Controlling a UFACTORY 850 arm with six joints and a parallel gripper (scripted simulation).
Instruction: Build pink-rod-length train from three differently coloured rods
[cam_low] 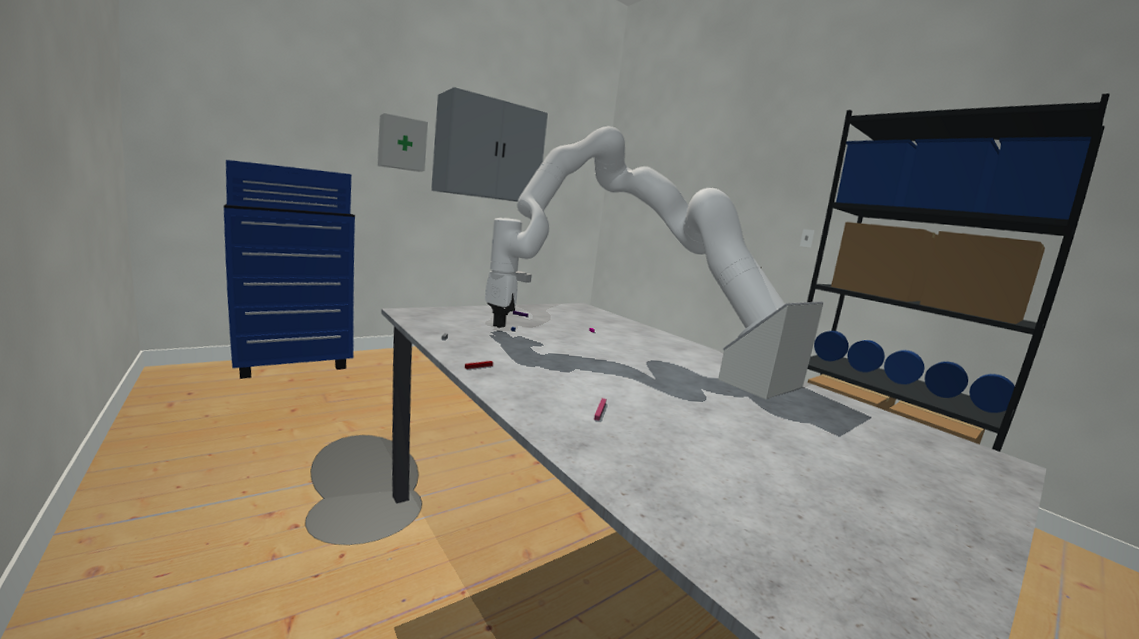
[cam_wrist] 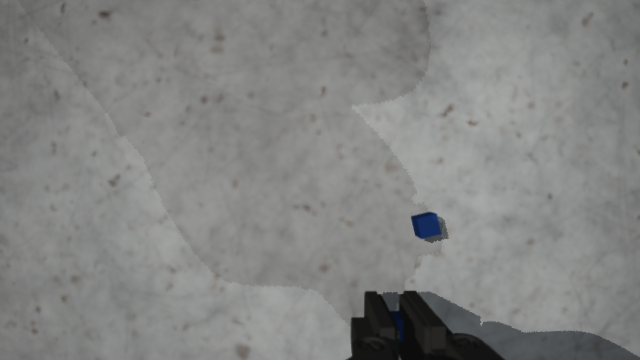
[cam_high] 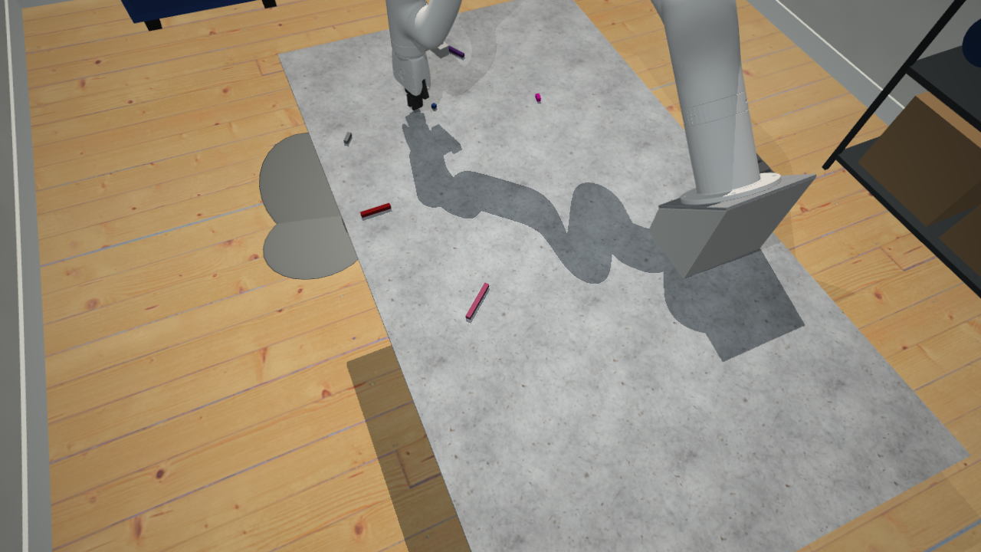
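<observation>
The magenta rod lies 31 cm behind my hand, 12 cm to the left of it and 3 cm below it. Also, from my hand: grey rod (20 cm ahead, 3 cm below, 1 cm to the left); then red rod (25 cm to the left, 23 cm ahead, 3 cm below); then purple rod (21 cm behind, 16 cm to the right, 3 cm below).
</observation>
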